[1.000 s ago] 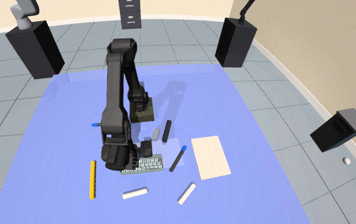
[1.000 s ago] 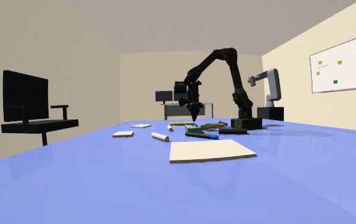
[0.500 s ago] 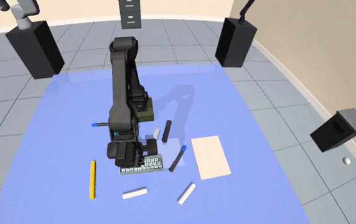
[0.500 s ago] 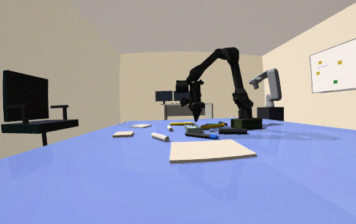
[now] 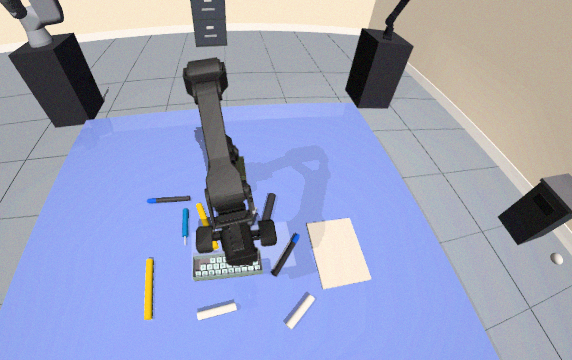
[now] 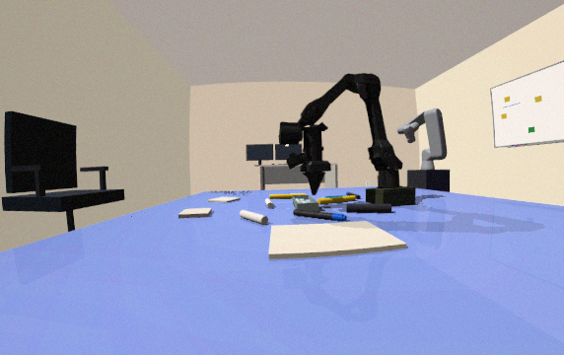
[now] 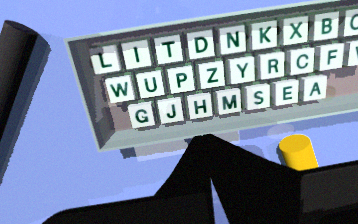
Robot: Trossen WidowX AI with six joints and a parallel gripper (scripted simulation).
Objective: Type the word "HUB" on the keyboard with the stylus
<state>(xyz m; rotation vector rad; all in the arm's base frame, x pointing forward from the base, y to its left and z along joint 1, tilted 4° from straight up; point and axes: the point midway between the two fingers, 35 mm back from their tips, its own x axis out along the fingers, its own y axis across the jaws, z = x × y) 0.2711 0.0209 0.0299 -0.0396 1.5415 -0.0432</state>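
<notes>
Right now the H key is 30 mm below my gripper tip and 10 mm ahead of it. Round my gripper tip: black rod (130 mm behind, 100 mm to the left, 30 mm below); U key (30 mm below, 30 mm ahead, 20 mm to the left); yellow cylinder (100 mm behind, 90 mm to the right, 30 mm below).
</notes>
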